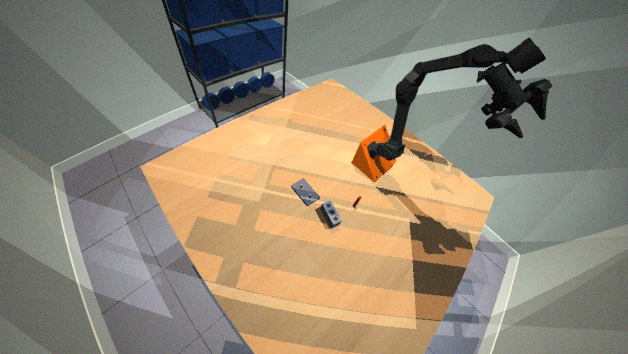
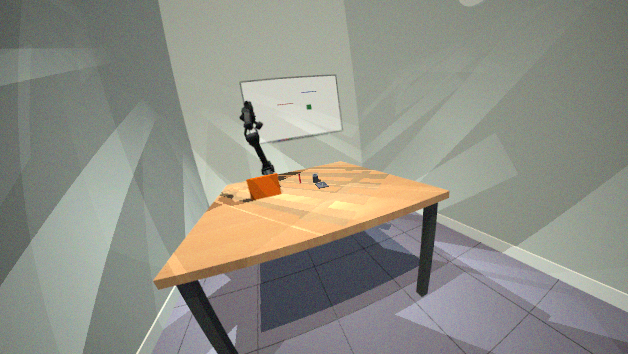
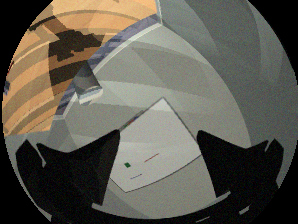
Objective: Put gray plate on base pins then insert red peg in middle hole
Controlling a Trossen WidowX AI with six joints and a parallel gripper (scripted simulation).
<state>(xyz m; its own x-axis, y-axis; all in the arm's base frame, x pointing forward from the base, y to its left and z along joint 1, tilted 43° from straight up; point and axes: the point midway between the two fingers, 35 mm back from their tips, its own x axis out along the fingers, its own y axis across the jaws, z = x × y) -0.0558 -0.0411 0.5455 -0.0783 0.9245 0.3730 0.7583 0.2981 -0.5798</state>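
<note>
Now: the gray plate 41 cm ahead of my gripper tip, 30 cm to the right of it and 48 cm below it. Also, from my gripper tip: red peg (29 cm ahead, 26 cm to the right, 48 cm below); base (40 cm ahead, 45 cm to the right, 51 cm below).
</note>
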